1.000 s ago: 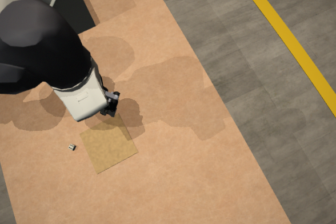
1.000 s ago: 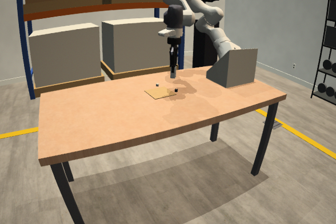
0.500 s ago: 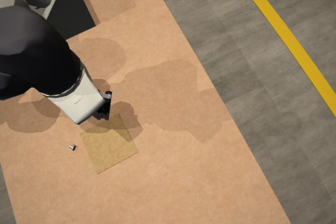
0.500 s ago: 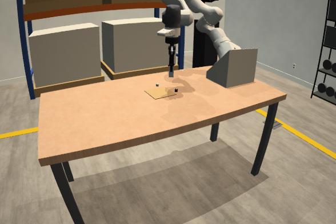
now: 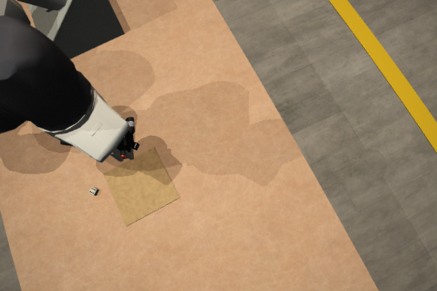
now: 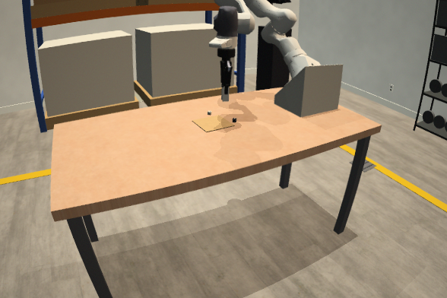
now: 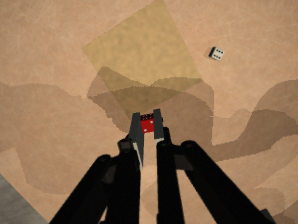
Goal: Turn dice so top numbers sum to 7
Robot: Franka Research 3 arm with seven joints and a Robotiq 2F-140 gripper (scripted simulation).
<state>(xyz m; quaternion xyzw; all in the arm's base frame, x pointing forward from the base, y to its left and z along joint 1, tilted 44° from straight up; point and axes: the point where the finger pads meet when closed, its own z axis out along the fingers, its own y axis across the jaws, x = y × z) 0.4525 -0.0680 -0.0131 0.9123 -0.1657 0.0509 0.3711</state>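
Right now my hand is 50 mm past the black die, 10 mm to the right of it and 130 mm above it. From my hand the other things lie so: red die 30 mm below; then tan mat 50 mm ahead, 20 mm to the right, 140 mm below; then white die 10 mm ahead, 120 mm to the right, 130 mm below.
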